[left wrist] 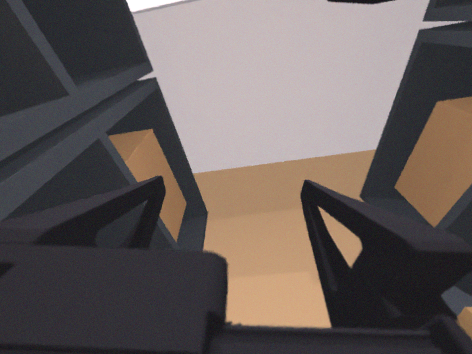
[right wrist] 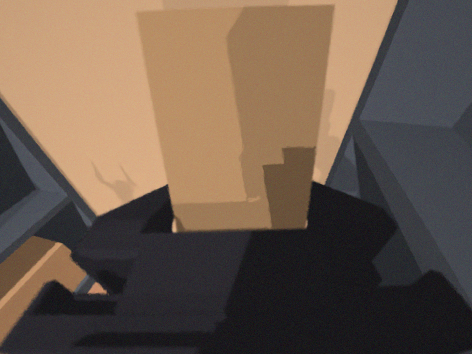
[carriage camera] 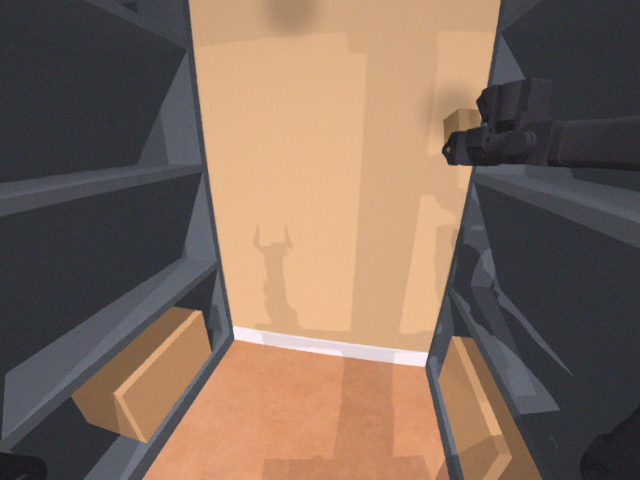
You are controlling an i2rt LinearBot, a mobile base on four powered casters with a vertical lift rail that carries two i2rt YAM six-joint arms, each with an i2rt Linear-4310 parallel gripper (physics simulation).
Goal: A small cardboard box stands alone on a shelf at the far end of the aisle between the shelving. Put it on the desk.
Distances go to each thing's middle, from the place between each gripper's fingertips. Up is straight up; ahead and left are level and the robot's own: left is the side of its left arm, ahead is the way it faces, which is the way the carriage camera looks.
Labels:
I see the small cardboard box (carriage camera: 462, 119) 48 cm ahead of my left hand, 65 cm to the right of it and 1 cm above it.
Right now the small cardboard box is 30 mm above my right hand and 20 mm behind it.

